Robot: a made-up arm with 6 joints.
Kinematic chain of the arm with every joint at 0, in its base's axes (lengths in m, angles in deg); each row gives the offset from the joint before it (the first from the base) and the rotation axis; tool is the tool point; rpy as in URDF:
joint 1: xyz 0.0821 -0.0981 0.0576 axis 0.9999 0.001 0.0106
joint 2: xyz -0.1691 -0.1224 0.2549 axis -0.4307 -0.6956 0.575
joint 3: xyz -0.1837 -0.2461 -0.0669 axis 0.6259 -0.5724 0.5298
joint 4: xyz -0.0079 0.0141 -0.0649 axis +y
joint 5: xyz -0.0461 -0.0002 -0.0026 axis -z
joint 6: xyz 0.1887 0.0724 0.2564 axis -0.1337 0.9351 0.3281
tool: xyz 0.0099 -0.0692 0.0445 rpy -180 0 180
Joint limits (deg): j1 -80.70..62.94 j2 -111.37..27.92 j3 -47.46..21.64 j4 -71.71..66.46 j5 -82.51..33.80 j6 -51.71..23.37
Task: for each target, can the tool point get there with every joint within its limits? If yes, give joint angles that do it. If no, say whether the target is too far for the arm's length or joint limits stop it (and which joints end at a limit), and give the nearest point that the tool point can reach.
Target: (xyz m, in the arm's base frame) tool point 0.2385 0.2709 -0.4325
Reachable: no: joint limits stop it (at a limit: joint 1, joint 3, joint 4, joint 6) | nearest point -0.0108 -0.2292 -0.2938 | short by 0.576 m
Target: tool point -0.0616 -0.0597 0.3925
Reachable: yes | joints -44.46 -20.45 -22.92 26.55 -63.91 -18.62
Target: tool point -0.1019 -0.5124 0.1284
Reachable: yes | joints 0.81 -28.61 -23.45 45.34 2.90 -3.25
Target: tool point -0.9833 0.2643 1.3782
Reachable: no: too far | nearest point -0.4730 0.0970 0.7686 | short by 0.812 m
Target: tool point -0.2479 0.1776 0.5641
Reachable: yes | joints -59.51 -62.36 15.57 -12.03 -28.23 -35.27
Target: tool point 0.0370 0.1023 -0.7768
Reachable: no: joint limits stop it (at a limit: joint 1, joint 3, joint 4, joint 6) | nearest point -0.0850 -0.2633 -0.4022 | short by 0.537 m
